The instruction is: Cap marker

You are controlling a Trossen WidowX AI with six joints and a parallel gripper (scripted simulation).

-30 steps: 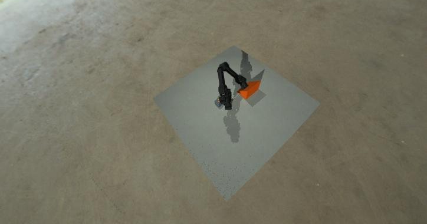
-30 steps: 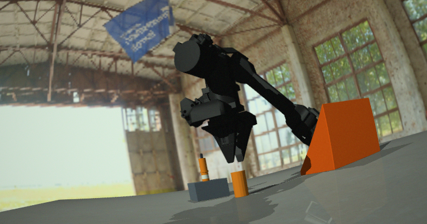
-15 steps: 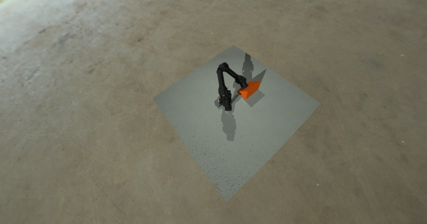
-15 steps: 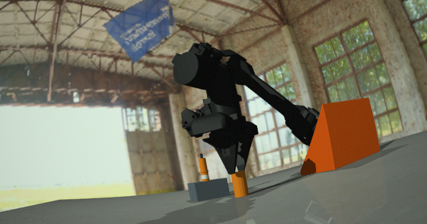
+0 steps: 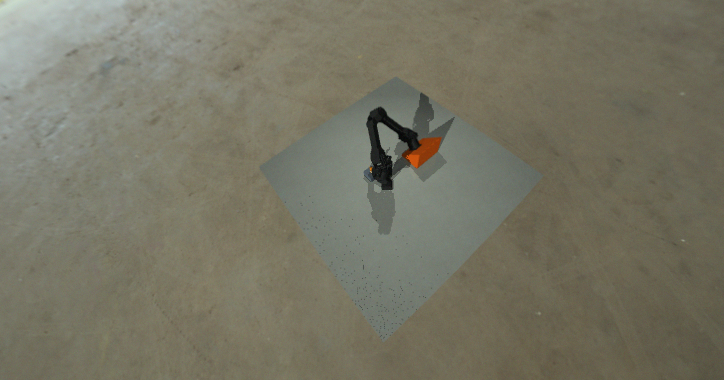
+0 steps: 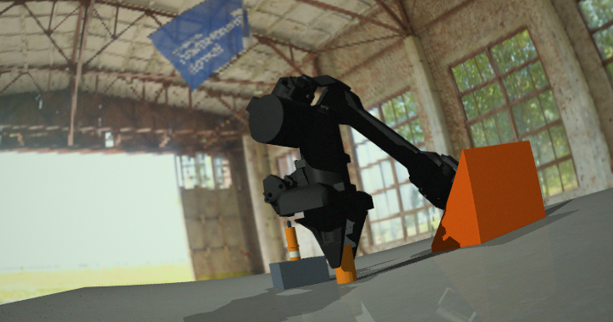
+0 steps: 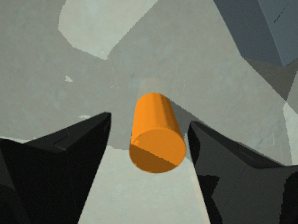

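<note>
Now: gripper tip 110 mm to the left of the grey holder block and 20 mm short of it. Round my gripper tip: orange cap: right at my gripper tip.
</note>
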